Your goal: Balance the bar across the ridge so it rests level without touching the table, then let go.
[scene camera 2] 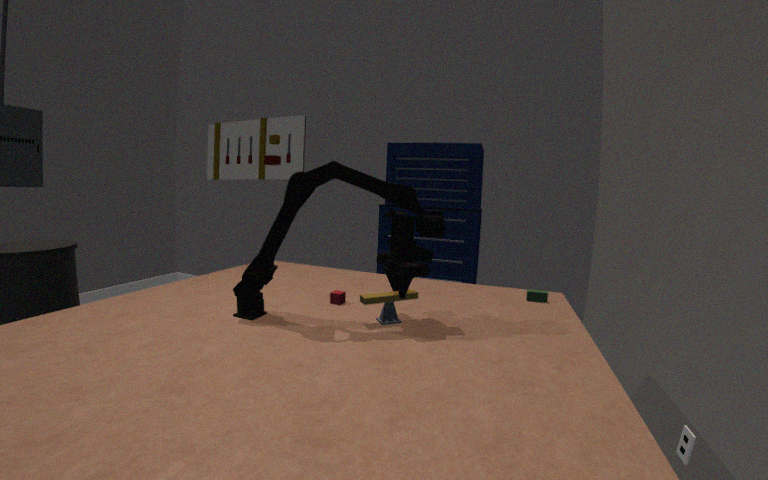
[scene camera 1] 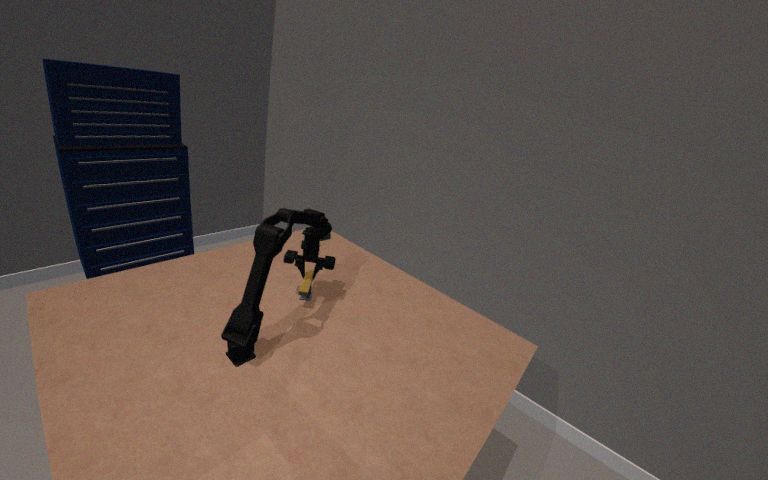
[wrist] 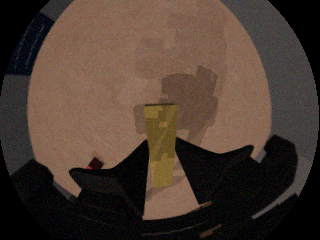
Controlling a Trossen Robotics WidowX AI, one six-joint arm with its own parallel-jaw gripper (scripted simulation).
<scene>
In view: my gripper (scene camera 2: 399, 296) and a yellow bar (wrist: 161, 119).
My gripper also shows in scene camera 1 (scene camera 1: 308, 278) and in the wrist view (wrist: 161, 141).
</scene>
